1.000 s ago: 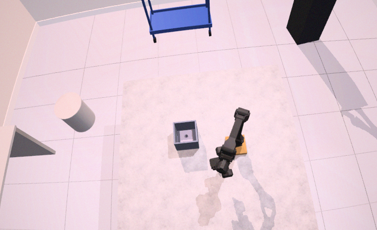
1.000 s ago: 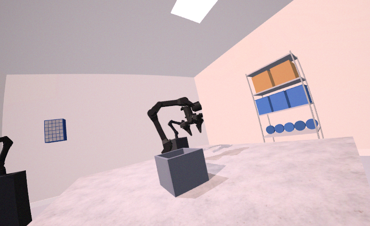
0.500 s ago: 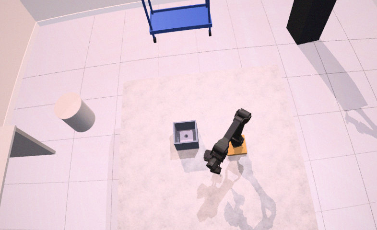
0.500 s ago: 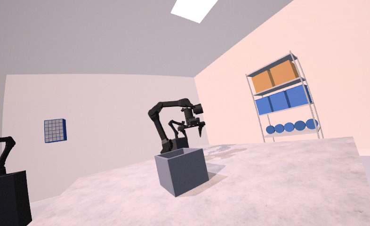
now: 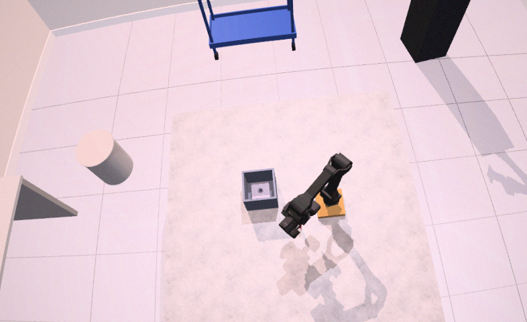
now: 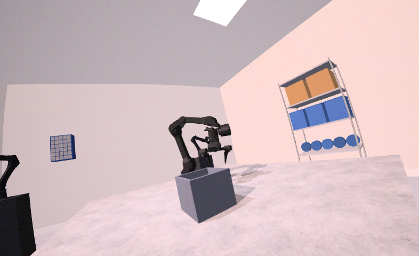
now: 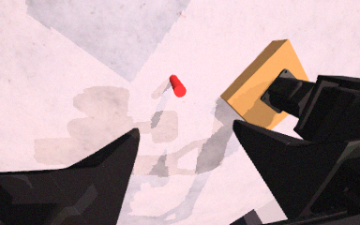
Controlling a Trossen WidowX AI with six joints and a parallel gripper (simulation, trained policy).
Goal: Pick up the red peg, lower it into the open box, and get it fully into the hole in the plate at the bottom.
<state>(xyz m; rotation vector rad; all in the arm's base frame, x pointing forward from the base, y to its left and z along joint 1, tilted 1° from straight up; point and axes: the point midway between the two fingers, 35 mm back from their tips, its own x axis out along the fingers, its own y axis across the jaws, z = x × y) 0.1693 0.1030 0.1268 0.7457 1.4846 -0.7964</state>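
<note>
Right now the red peg is 1 cm ahead of my gripper tip, 2 cm to the right of it and 8 cm below it. From my gripper tip the other things lie so: holed plate: 15 cm ahead, 24 cm to the right, 8 cm below.
</note>
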